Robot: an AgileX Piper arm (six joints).
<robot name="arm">
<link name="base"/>
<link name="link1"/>
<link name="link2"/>
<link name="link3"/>
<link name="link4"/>
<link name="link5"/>
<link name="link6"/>
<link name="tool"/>
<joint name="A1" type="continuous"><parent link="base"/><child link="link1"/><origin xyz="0 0 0.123"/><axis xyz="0 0 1"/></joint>
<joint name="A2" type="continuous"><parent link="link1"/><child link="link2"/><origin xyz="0 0 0" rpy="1.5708 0 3.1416"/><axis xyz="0 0 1"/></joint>
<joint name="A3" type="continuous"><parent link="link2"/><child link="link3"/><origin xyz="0.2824 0.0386 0" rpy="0 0 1.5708"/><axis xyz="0 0 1"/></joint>
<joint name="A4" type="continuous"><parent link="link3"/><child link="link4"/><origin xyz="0.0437 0.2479 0" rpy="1.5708 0 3.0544"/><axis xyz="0 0 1"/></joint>
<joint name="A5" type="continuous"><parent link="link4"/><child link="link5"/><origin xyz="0 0 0" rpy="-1.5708 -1.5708 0"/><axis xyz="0 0 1"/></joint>
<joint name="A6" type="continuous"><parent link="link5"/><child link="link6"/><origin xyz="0.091 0 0" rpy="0 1.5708 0"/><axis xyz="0 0 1"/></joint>
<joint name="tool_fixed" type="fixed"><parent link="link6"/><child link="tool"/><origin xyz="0 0 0" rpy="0 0 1.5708"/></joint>
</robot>
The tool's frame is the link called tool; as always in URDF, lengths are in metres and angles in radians. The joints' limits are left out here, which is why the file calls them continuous.
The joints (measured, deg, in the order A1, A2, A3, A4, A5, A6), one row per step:
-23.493 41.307 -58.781 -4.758 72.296 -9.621
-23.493 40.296 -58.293 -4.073 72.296 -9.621
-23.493 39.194 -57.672 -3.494 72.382 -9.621
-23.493 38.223 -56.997 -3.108 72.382 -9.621
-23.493 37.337 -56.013 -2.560 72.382 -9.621
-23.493 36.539 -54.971 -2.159 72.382 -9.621
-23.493 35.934 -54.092 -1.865 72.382 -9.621
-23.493 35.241 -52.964 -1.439 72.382 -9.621
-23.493 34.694 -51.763 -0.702 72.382 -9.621
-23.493 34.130 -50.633 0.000 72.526 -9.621
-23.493 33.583 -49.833 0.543 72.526 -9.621
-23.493 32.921 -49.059 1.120 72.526 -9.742
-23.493 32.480 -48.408 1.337 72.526 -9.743
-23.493 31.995 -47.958 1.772 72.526 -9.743
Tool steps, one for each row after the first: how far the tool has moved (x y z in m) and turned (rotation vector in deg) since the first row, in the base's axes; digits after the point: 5 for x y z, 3 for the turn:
-0.00342 0.00261 -0.00083 0.371 -0.731 0.265
-0.00724 0.00523 -0.00231 0.704 -1.307 0.488
-0.01046 0.00726 -0.00422 0.910 -1.719 0.642
-0.01292 0.00923 -0.00782 1.412 -1.831 0.856
-0.01503 0.01081 -0.01186 1.849 -1.755 1.009
-0.01654 0.01195 -0.01538 2.209 -1.612 1.117
-0.01811 0.01334 -0.02004 2.747 -1.372 1.271
-0.01887 0.01488 -0.02528 3.639 -1.047 1.533
-0.01994 0.01651 -0.03030 4.528 -0.659 1.772
-0.02111 0.01791 -0.03358 5.094 -0.630 1.966
-0.02267 0.01955 -0.03660 5.563 -0.708 2.270
-0.02372 0.02036 -0.03930 5.834 -0.597 2.341
-0.02491 0.02159 -0.04096 6.190 -0.790 2.505

